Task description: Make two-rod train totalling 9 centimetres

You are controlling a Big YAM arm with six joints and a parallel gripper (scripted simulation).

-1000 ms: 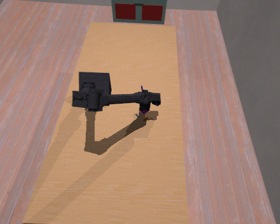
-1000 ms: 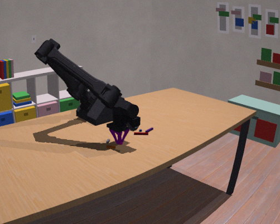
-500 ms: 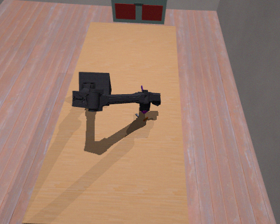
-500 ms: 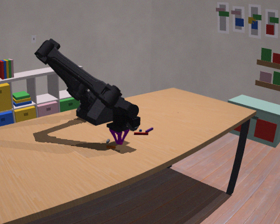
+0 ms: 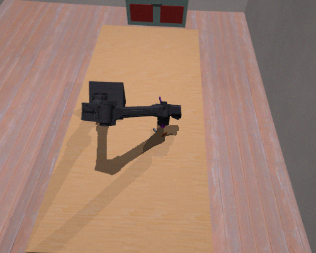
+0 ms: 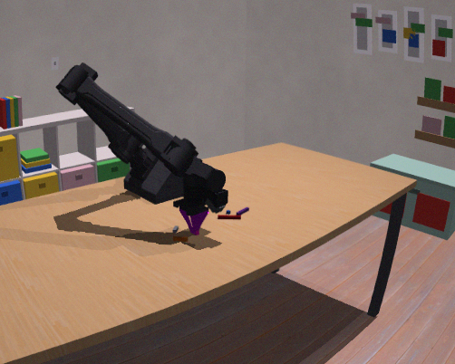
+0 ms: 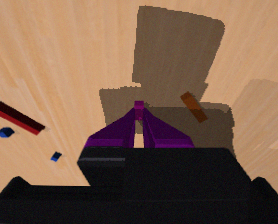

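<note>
Right now my hand is 50 mm past the grey rod, 30 mm to the left of it and 10 mm above it. Round my hand: red rod 150 mm to the left, 10 mm below, 10 mm behind; orange rod 60 mm to the right, 10 mm below, 10 mm ahead; magenta rod 10 mm below.
</note>
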